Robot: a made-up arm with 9 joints.
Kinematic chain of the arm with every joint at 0, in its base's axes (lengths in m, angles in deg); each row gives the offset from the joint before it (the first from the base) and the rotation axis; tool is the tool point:
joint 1: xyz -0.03 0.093 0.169 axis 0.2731 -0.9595 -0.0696
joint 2: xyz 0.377 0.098 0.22 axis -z
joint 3: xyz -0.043 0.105 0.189 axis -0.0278 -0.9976 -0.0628
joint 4: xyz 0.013 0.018 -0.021 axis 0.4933 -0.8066 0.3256
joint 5: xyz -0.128 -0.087 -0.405 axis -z
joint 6: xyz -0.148 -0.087 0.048 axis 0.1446 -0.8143 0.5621
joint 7: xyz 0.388 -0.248 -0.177 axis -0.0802 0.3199 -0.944
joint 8: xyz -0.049 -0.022 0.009 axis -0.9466 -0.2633 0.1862
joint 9: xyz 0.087 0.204 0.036 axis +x
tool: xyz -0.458 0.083 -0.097
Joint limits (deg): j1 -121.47..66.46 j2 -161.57..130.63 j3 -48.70..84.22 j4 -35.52..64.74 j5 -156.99..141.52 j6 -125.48..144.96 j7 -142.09..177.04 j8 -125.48..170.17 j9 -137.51..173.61
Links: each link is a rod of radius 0.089 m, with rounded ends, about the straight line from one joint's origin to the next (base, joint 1, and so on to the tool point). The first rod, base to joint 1, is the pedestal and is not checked.
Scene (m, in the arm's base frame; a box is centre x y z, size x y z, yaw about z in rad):
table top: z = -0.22
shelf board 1: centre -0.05 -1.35 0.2 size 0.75 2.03 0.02 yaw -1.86
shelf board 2: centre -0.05 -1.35 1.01 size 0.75 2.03 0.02 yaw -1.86
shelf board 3: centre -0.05 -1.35 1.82 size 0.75 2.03 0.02 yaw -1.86
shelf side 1: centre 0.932 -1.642 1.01 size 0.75 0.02 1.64 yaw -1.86
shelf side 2: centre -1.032 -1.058 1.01 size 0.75 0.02 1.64 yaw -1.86
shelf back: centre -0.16 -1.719 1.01 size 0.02 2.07 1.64 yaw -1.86
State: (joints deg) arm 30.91 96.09 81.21 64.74 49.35 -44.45 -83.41 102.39 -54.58
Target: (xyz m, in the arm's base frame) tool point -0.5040 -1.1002 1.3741
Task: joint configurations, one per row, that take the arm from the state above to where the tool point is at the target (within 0.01 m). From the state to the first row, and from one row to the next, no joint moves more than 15 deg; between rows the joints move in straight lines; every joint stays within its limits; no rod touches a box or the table.
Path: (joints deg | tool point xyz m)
1: 19.39 93.05 75.29 59.63 50.61 -33.17 -89.44 107.51 -55.72 | -0.0558 -1.1270 0.6570
2: 7.87 90.01 69.37 54.52 51.87 -21.89 -95.46 112.62 -56.86 | -0.0183 -1.0077 0.6498
3: -3.65 86.97 63.44 49.41 53.14 -10.61 -101.49 117.74 -58.00 | 0.0101 -0.8612 0.6472
4: -15.17 83.93 57.52 44.29 54.40 0.68 -107.52 122.86 -59.14 | 0.0452 -0.6908 0.6555
5: -1.17 75.35 62.66 46.06 46.58 -0.22 -111.33 120.76 -53.94 | 0.1154 -0.7402 0.8424
6: 12.83 66.77 67.80 47.82 38.76 -1.12 -115.14 118.66 -48.74 | 0.0824 -0.7337 1.0581
7: 26.83 58.20 72.94 49.58 30.95 -2.01 -118.95 116.55 -43.53 | -0.0763 -0.6781 1.2549
8: 40.83 49.62 78.07 51.35 23.13 -2.91 -122.76 114.45 -38.33 | -0.3498 -0.5821 1.3741
9: 49.35 48.49 80.12 55.81 22.92 -15.87 -115.48 107.97 -36.56 | -0.4268 -0.7948 1.3863
10: 57.87 47.37 82.17 60.28 22.71 -28.83 -108.20 101.48 -34.79 | -0.4753 -0.9709 1.3842
11: 66.39 46.24 84.22 64.74 22.51 -41.78 -100.92 95.00 -33.03 | -0.5041 -1.1002 1.3740

